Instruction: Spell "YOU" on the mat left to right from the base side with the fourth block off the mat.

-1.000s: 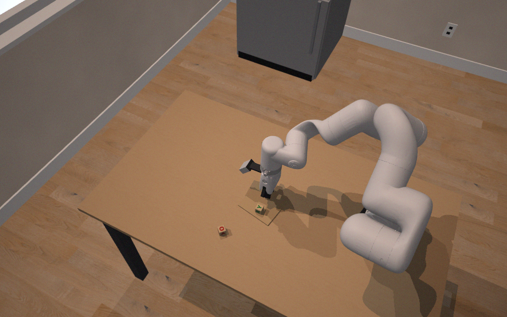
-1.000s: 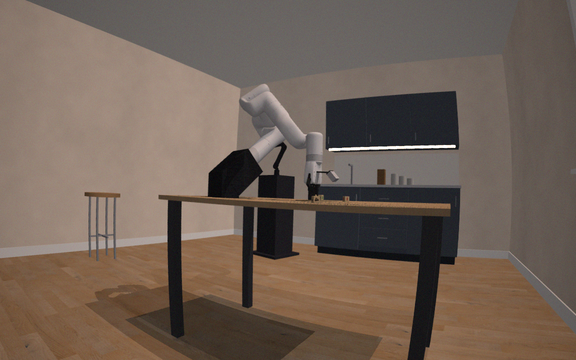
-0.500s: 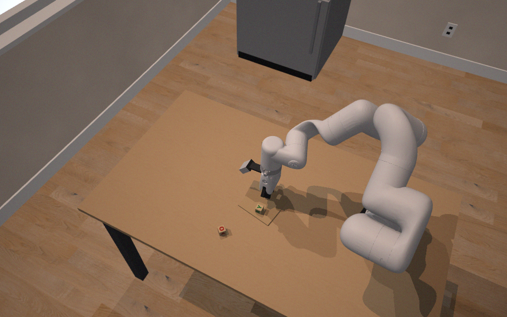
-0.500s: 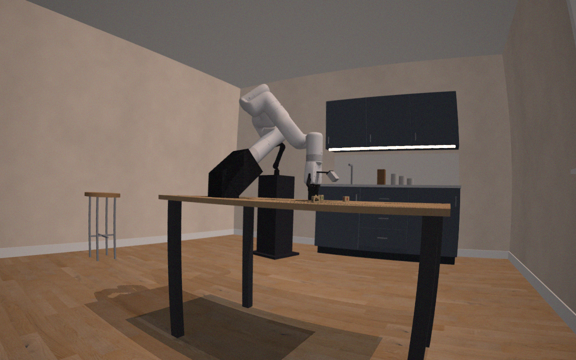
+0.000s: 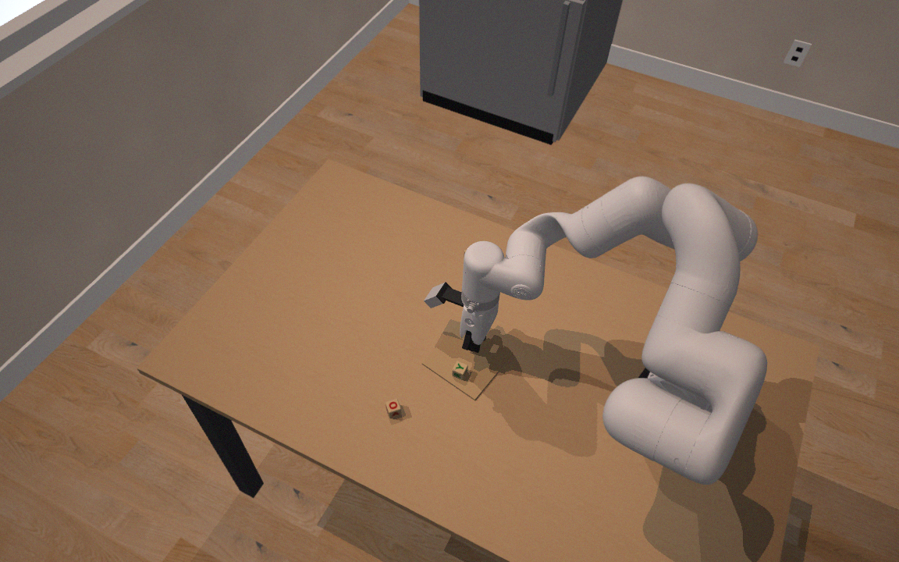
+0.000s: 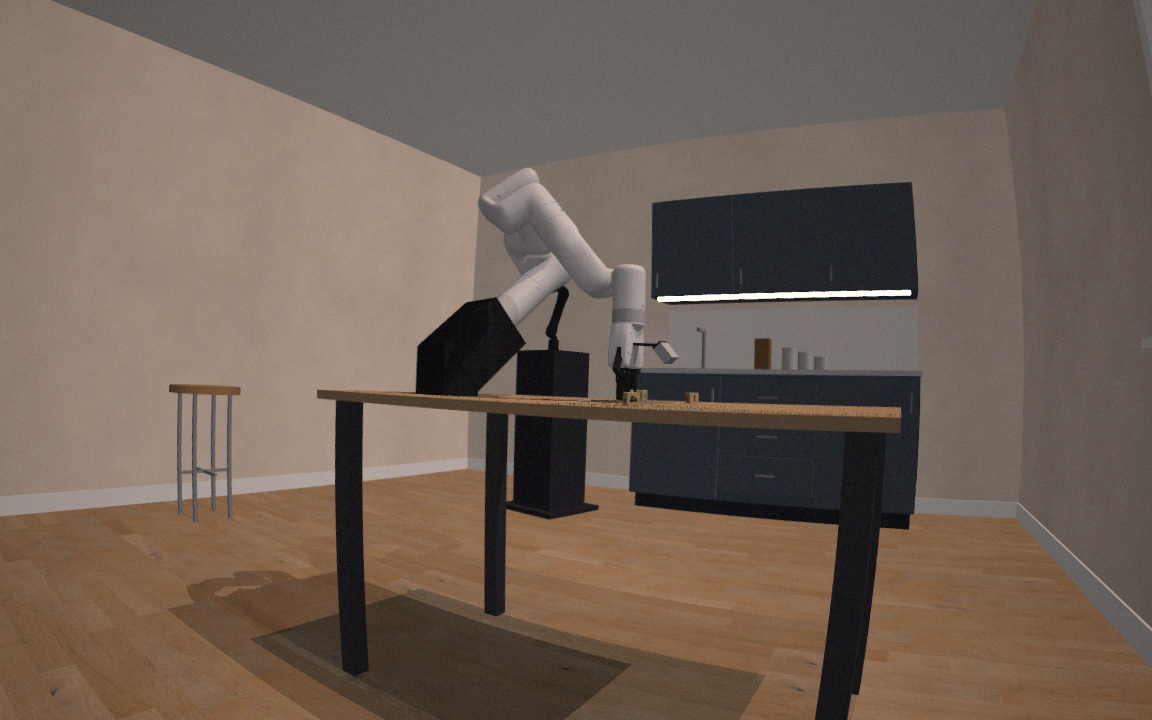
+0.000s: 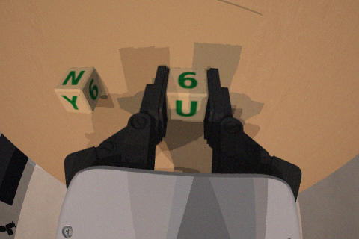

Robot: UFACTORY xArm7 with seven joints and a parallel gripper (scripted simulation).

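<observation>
The U block lies 1 cm below my hand. Round my hand: Y block 8 cm to the left, 2 cm behind, 1 cm below; mat 4 cm to the left, 2 cm below, 1 cm behind; O block 23 cm to the left, 4 cm ahead, 1 cm below.
</observation>
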